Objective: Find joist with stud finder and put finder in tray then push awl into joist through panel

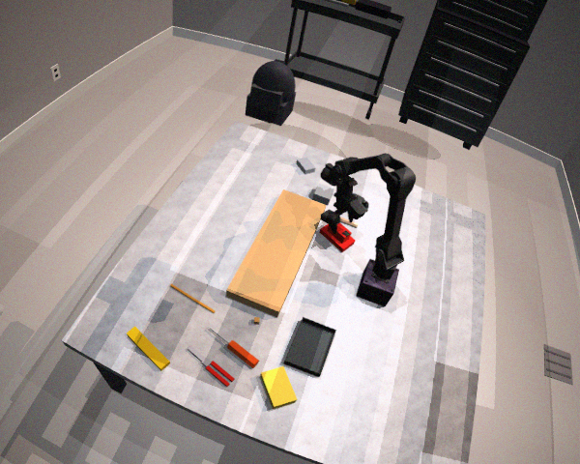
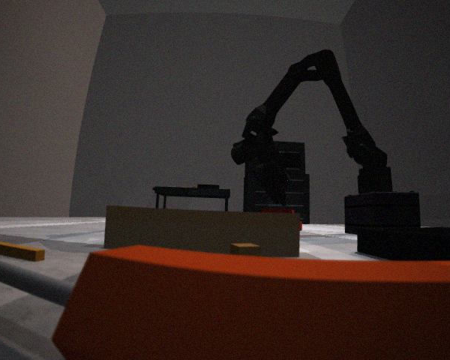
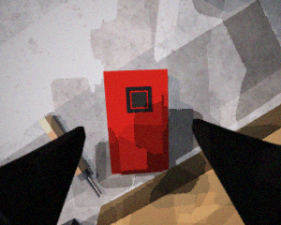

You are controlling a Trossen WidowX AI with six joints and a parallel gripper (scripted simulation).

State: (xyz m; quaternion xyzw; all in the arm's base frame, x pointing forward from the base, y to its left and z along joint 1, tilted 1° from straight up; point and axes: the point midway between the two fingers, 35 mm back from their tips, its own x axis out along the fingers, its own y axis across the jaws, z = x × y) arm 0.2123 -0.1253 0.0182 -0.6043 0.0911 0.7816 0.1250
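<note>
Right now the stud finder is 10 mm behind my gripper tip and 20 mm below it. The rest, counted from my gripper tip: dark flat tray: 110 mm behind, 460 mm to the left, 50 mm below; then awl: 40 mm ahead, 90 mm to the right, 60 mm below; then grey box: 150 mm ahead, 170 mm to the right, 50 mm below.
</note>
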